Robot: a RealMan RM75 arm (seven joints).
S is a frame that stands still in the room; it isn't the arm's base.
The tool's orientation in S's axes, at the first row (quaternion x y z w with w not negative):
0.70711 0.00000 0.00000 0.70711
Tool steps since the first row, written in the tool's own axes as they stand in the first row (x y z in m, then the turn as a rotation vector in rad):
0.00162 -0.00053 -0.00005 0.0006 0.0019 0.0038
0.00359 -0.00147 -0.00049 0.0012 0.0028 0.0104
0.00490 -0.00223 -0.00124 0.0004 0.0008 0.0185
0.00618 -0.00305 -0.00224 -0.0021 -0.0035 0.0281
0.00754 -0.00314 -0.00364 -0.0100 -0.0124 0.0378
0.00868 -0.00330 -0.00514 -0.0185 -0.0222 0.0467
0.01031 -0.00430 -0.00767 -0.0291 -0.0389 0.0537
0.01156 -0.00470 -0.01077 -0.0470 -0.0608 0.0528
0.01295 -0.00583 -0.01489 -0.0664 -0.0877 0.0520
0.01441 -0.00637 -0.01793 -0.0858 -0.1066 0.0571
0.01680 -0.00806 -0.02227 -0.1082 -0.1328 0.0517
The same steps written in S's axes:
0.00162 0.00005 -0.00053 0.0006 -0.0038 0.0019
0.00359 0.00049 -0.00147 0.0012 -0.0104 0.0028
0.00490 0.00124 -0.00223 0.0004 -0.0185 0.0008
0.00618 0.00224 -0.00305 -0.0021 -0.0281 -0.0035
0.00754 0.00364 -0.00314 -0.0100 -0.0378 -0.0124
0.00868 0.00514 -0.00330 -0.0185 -0.0467 -0.0222
0.01031 0.00767 -0.00430 -0.0291 -0.0537 -0.0389
0.01156 0.01077 -0.00470 -0.0470 -0.0528 -0.0608
0.01295 0.01489 -0.00583 -0.0664 -0.0520 -0.0877
0.01441 0.01793 -0.00637 -0.0858 -0.0571 -0.1066
0.01680 0.02227 -0.00806 -0.1082 -0.0517 -0.1328

